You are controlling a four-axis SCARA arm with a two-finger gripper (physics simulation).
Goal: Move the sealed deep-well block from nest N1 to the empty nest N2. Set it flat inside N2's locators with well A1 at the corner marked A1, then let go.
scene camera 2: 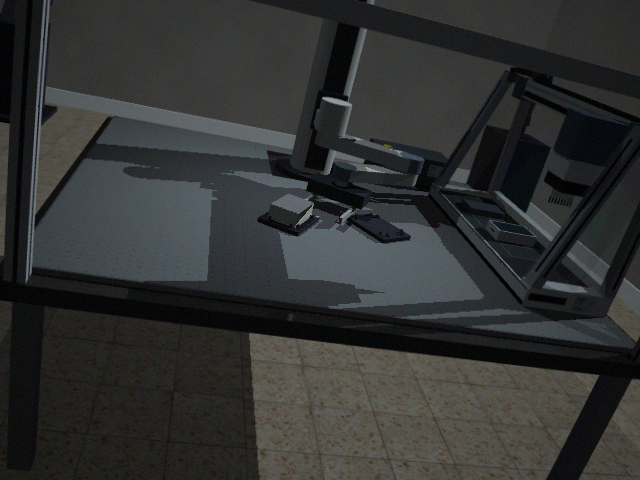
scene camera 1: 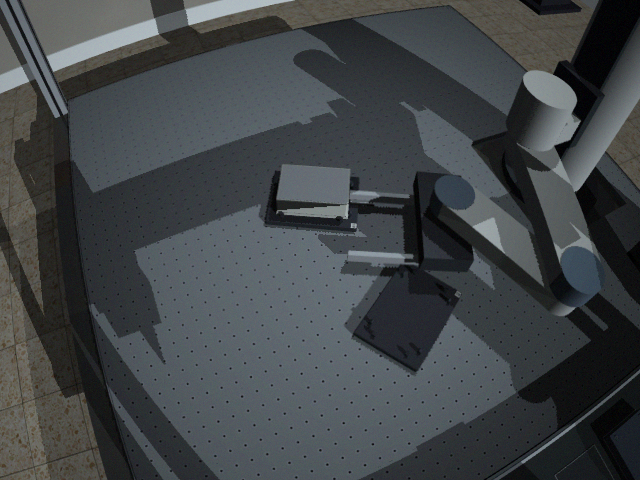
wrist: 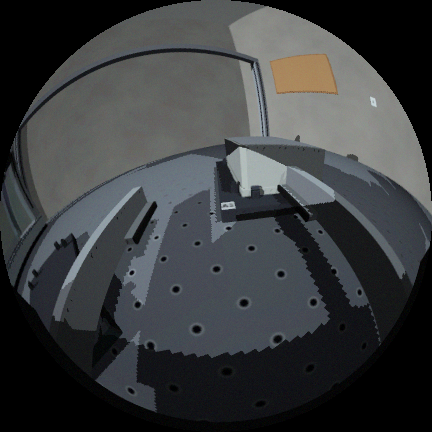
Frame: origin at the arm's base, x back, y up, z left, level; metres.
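Seen in the pictures: gripper, between the fingertips: point(scene camera 2: 319, 213) point(scene camera 1: 348, 224) point(wrist: 214, 183); arm's base, origin of its link: point(scene camera 2: 308, 172).
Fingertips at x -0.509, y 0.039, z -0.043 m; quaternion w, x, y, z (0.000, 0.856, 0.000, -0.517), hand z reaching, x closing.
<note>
Pixels of each thing's top centre, then the offset from my fingertips to it. "spot": a spot on its surface instead. Level surfaces: height alone.
- sealed deep-well block, centre of its top: point(wrist: 263, 138) point(scene camera 1: 314, 183) point(scene camera 2: 293, 203) dx -0.027, dy +0.028, dz -0.087 m
- nest N1, centre of its top: point(wrist: 264, 163) point(scene camera 1: 314, 194) point(scene camera 2: 290, 213) dx -0.027, dy -0.004, dz -0.087 m
- dark plate with an A1 label, a spot on its surface: point(wrist: 228, 205) point(scene camera 1: 354, 225) spot: dx +0.013, dy -0.014, dz -0.002 m
- Empty nest N2, centre of its top: point(scene camera 1: 412, 310) point(scene camera 2: 379, 222) dx +0.023, dy -0.004, dz +0.188 m
- perforated table, height of its surface: dy -0.026 m
- blue-topped pipetting head, a spot on its surface: point(scene camera 2: 589, 136) spot: dx -0.269, dy +0.416, dz +0.540 m
The sealed deep-well block point(scene camera 1: 312, 188) point(scene camera 2: 290, 209) point(wrist: 260, 170), pale and box-shaped, sits in nest N1 point(scene camera 1: 310, 224) point(scene camera 2: 273, 223) point(wrist: 260, 209), a dark plate with an A1 label point(scene camera 1: 353, 225) point(wrist: 228, 205) at one corner. Empty nest N2 point(scene camera 1: 408, 320) point(scene camera 2: 379, 227) point(wrist: 52, 272) is a dark plate with small locators, turned at an angle to N1. My gripper point(scene camera 1: 350, 226) point(wrist: 214, 183) is open, nothing between its fingers. In scene camera 1 one fingertip is at the block's right end, the other off to the near side; contact cannot be told. The block's wells are hidden.
The arm's blue-capped joint point(scene camera 1: 454, 192) stands above the gripper's dark body point(scene camera 1: 439, 222). The arm's column point(scene camera 2: 315, 98) rises at the back of the perforated table point(scene camera 2: 155, 227). A framed machine point(scene camera 2: 478, 253) with a blue-topped pipetting head point(scene camera 2: 589, 136) stands at the right in scene camera 2.
</note>
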